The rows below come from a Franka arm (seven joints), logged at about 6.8 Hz.
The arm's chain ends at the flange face. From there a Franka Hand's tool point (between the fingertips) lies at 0.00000 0.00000 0.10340 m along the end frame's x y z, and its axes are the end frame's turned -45 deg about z.
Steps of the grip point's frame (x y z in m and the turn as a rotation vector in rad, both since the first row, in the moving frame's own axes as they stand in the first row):
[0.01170 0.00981 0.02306 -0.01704 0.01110 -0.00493]
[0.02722 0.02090 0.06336 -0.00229 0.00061 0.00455]
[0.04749 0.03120 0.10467 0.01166 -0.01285 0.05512]
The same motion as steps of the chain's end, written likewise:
[0.01315 -0.00177 0.02308 -0.00420 0.01990 -0.00493]
[0.03381 -0.00459 0.06336 -0.00119 0.00205 0.00455]
[0.05744 -0.01156 0.10469 -0.00084 -0.01733 0.05512]

